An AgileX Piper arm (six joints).
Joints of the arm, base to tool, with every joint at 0 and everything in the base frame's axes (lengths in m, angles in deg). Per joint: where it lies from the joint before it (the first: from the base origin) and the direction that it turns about. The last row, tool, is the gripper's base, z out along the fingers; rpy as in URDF.
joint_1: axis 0 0 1 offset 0 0 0.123
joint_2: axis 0 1 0 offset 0 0 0
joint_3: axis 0 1 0 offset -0.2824 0 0.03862
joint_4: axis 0.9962 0 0.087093 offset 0.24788 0 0.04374
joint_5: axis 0 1 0 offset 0 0 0
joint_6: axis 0.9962 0 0.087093 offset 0.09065 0 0.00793
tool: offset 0 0 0 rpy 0 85.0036 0
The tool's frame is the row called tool.
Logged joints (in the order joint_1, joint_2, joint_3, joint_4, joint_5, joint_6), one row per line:
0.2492, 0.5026, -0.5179, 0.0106, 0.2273, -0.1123
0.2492, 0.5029, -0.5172, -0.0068, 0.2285, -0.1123
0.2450, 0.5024, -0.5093, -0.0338, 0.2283, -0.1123
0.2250, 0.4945, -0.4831, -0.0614, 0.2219, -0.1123
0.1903, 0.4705, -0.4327, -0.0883, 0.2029, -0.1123
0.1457, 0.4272, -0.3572, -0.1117, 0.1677, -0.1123
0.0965, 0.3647, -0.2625, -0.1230, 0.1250, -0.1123
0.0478, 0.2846, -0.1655, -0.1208, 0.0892, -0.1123
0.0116, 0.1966, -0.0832, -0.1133, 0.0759, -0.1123
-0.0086, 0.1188, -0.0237, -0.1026, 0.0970, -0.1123
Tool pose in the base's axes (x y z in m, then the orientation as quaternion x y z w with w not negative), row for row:
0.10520, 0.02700, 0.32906, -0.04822, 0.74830, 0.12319, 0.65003
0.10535, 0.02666, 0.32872, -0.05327, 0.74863, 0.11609, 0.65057
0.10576, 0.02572, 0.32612, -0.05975, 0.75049, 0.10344, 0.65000
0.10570, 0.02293, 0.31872, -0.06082, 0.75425, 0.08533, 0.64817
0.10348, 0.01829, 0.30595, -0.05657, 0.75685, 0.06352, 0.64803
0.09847, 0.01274, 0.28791, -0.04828, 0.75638, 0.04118, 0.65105
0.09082, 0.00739, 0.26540, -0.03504, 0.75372, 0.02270, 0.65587
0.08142, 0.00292, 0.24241, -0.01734, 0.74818, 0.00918, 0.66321
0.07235, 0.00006, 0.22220, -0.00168, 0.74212, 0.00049, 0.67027
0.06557, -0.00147, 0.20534, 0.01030, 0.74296, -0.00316, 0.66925
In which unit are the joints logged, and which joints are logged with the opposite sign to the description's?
The joints are logged in radians. Opposite sign: joint_6.
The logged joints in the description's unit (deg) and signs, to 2 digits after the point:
14.28, 28.80, -29.67, 0.61, 13.02, 6.43
14.28, 28.81, -29.63, -0.39, 13.09, 6.43
14.04, 28.79, -29.18, -1.94, 13.08, 6.43
12.89, 28.33, -27.68, -3.52, 12.71, 6.43
10.90, 26.96, -24.79, -5.06, 11.63, 6.43
8.35, 24.48, -20.47, -6.40, 9.61, 6.43
5.53, 20.90, -15.04, -7.05, 7.16, 6.43
2.74, 16.31, -9.48, -6.92, 5.11, 6.43
0.66, 11.26, -4.77, -6.49, 4.35, 6.43
-0.49, 6.81, -1.36, -5.88, 5.56, 6.43

